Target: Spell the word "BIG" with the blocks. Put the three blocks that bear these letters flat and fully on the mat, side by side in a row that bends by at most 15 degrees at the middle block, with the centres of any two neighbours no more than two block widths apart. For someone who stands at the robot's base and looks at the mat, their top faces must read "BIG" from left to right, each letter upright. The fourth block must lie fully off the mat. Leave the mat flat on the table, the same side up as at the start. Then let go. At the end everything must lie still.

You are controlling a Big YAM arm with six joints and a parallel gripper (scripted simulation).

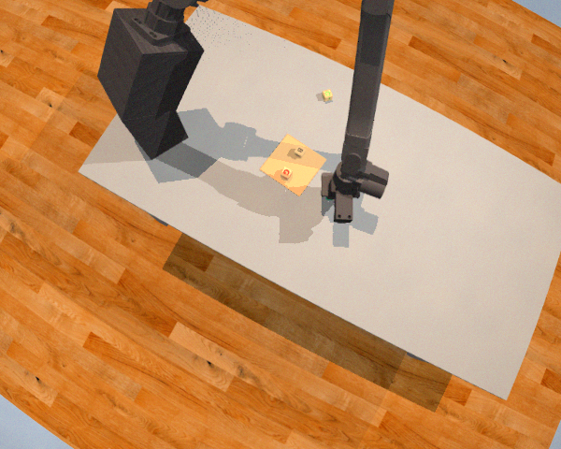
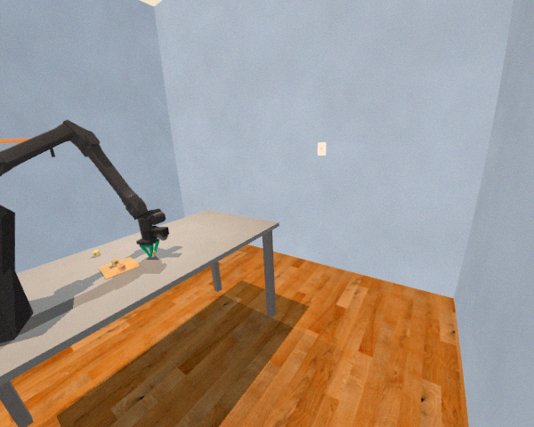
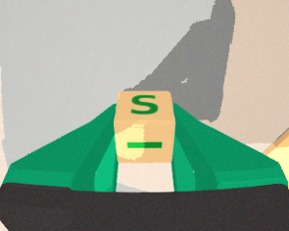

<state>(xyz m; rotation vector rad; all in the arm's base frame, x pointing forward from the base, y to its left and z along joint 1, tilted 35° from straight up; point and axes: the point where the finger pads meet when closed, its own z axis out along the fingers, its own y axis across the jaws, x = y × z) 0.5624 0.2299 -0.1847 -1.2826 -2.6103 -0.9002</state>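
The mat lies 150 mm behind my hand, 10 mm to the right of it and 10 mm below it. Round my hand: block 230 mm behind, 230 mm to the left.
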